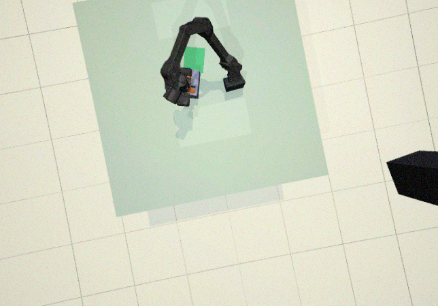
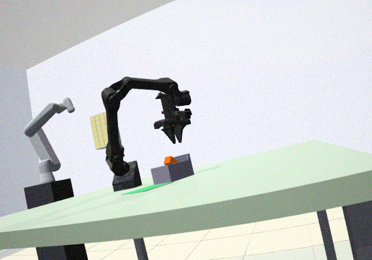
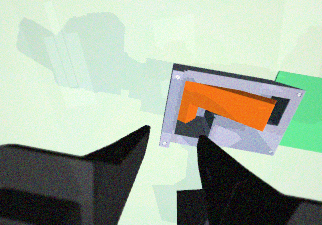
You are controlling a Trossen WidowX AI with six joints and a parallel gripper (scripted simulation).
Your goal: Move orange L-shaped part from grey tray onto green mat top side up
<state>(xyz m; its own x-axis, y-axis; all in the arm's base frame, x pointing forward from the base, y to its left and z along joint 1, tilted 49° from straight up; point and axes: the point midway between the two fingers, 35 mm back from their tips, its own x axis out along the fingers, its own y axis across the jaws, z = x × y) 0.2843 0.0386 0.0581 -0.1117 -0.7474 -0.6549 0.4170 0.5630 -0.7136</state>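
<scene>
Right now the orange L-shaped part is 2 cm behind my gripper tip, 4 cm to the right of it and 10 cm below it. The rest, counted from my gripper tip: green mat (10 cm behind, 20 cm to the right, 16 cm below).
</scene>
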